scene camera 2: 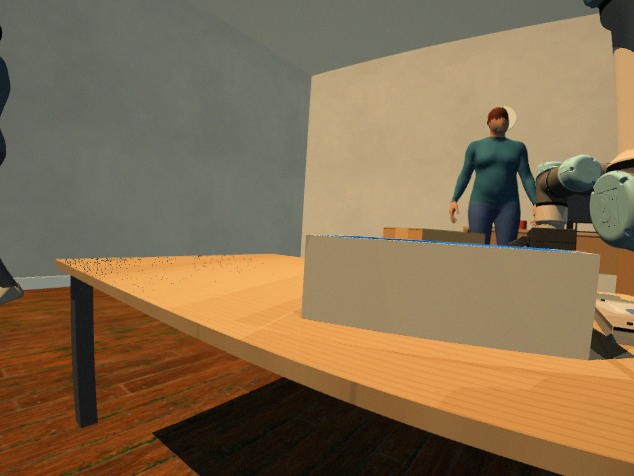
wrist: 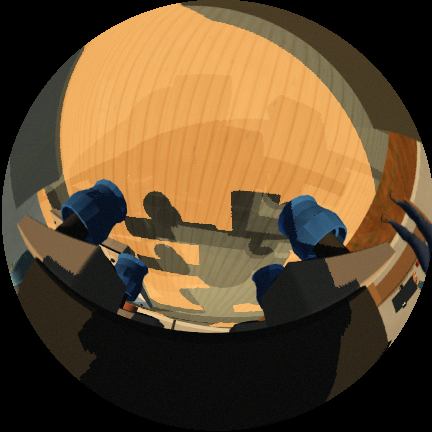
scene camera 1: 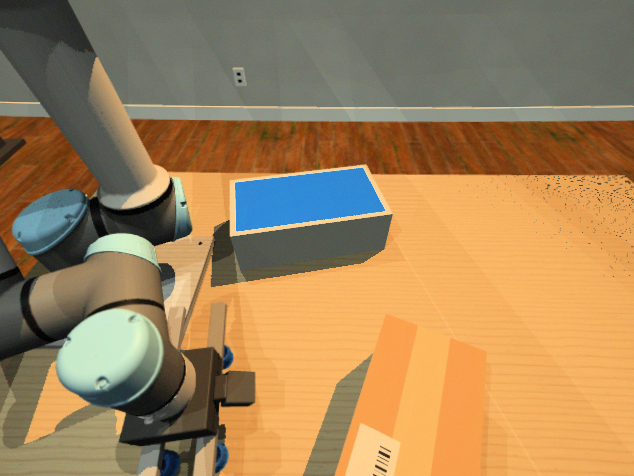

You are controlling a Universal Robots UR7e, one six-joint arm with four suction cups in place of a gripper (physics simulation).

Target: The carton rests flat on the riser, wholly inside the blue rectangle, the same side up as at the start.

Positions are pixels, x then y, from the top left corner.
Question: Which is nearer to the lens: the carton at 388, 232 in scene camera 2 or the riser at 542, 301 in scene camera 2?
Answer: The riser.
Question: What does the riser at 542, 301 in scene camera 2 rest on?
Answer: The table.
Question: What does my suction head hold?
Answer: Nothing.
